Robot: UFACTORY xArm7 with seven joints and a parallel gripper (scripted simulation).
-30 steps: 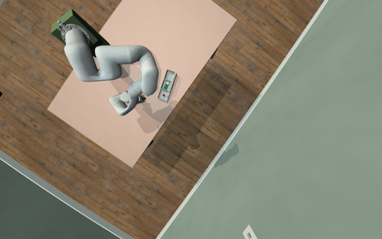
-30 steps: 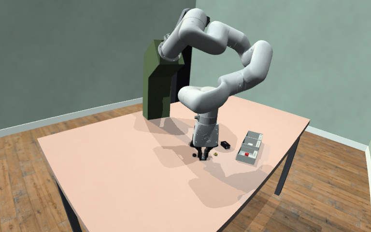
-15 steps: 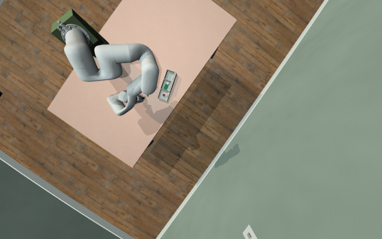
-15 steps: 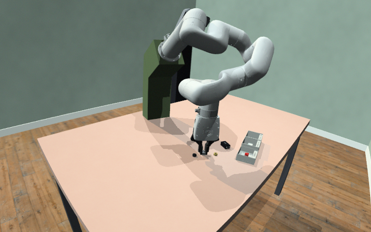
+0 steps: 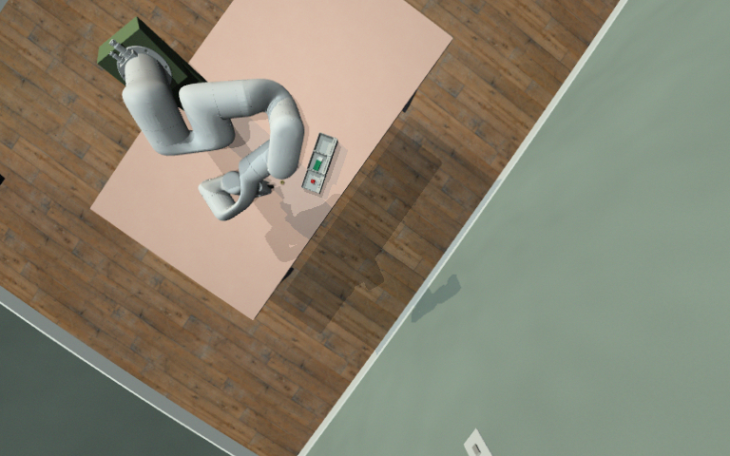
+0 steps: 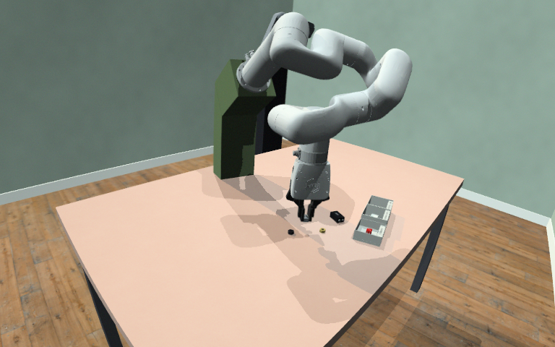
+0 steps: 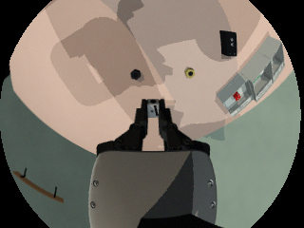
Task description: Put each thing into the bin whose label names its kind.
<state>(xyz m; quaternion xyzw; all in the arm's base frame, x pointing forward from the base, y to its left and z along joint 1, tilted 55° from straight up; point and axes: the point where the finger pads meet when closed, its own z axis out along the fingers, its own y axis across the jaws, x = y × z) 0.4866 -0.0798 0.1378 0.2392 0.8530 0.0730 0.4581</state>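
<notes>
Right now the three-part bin is 90 mm ahead of my hand, 240 mm to the left of it and 60 mm below it. From my hand the other things lie so: yellow ring: 10 mm ahead, 70 mm to the left, 80 mm below; black round piece: 40 mm behind, 10 mm to the right, 80 mm below; grey piece: 10 mm below.
</notes>
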